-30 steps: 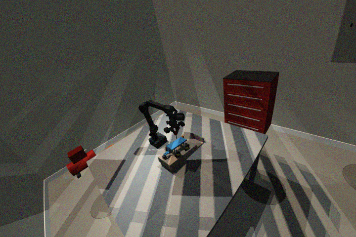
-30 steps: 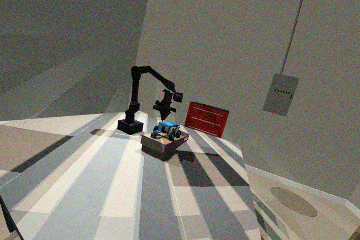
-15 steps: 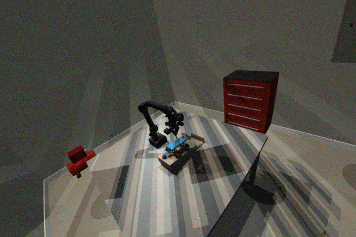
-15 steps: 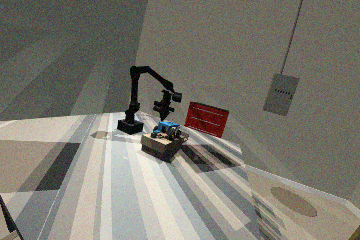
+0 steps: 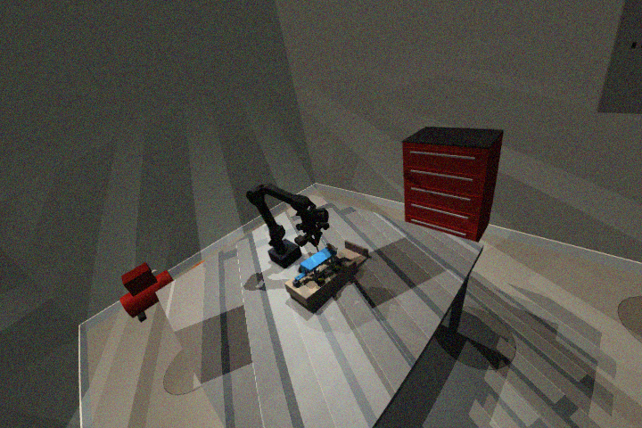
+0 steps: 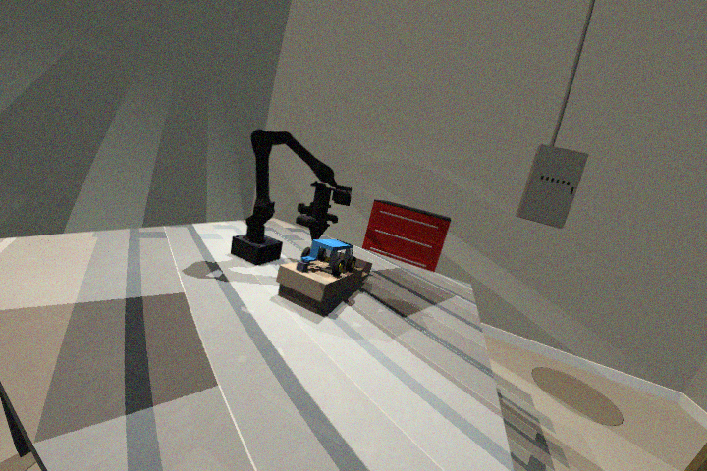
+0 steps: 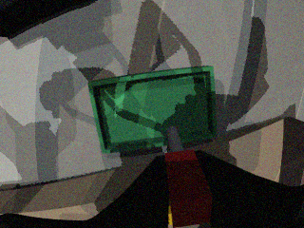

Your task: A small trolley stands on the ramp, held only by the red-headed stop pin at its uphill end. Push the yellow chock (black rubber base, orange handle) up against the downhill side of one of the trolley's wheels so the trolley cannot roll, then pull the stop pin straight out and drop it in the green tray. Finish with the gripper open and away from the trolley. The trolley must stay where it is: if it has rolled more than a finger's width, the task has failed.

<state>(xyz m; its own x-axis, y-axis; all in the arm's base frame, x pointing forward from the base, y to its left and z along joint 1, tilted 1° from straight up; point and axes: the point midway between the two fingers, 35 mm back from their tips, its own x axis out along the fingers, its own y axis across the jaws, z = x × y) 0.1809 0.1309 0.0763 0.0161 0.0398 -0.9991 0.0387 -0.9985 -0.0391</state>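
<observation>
My gripper tip is now 120 mm above the green tray. Round my gripper tip: blue trolley: 140 mm ahead, 80 mm to the right; red-headed stop pin: right at my gripper tip; yellow chock: 70 mm ahead, 10 mm to the left, 30 mm below.
</observation>
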